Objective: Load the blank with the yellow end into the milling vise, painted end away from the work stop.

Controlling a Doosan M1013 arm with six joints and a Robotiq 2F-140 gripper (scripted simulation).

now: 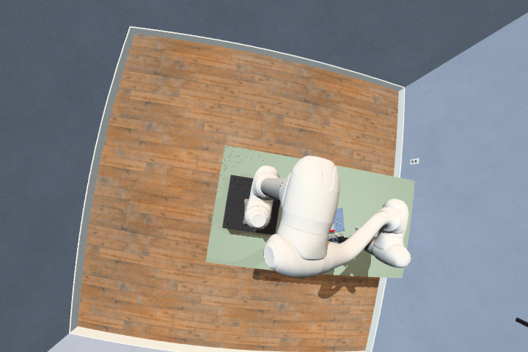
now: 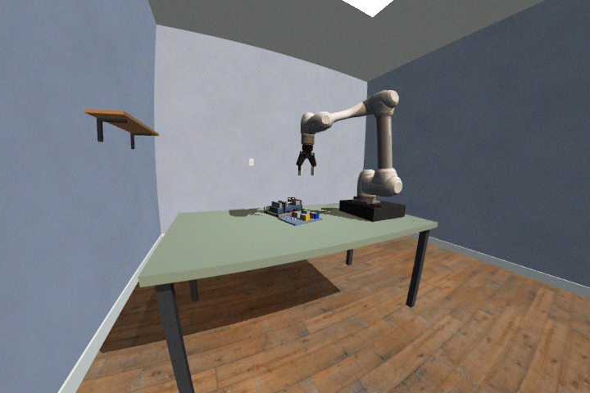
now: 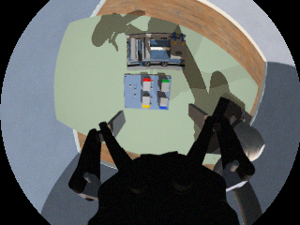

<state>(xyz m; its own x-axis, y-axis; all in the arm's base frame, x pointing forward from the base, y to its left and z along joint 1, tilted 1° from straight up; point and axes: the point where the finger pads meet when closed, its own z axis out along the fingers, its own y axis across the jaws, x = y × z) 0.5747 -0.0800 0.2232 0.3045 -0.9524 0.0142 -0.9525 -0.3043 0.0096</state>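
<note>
Right now my hand is 40 mm short of the blank with yellow end, 50 mm to the right of it and 290 mm above it. Also, from my hand: red-ended blank 50 mm ahead, 40 mm to the right, 290 mm below; then blue-ended blank 60 mm behind, 40 mm to the left, 290 mm below; then green-ended blank 40 mm behind, 50 mm to the right, 290 mm below.
</note>
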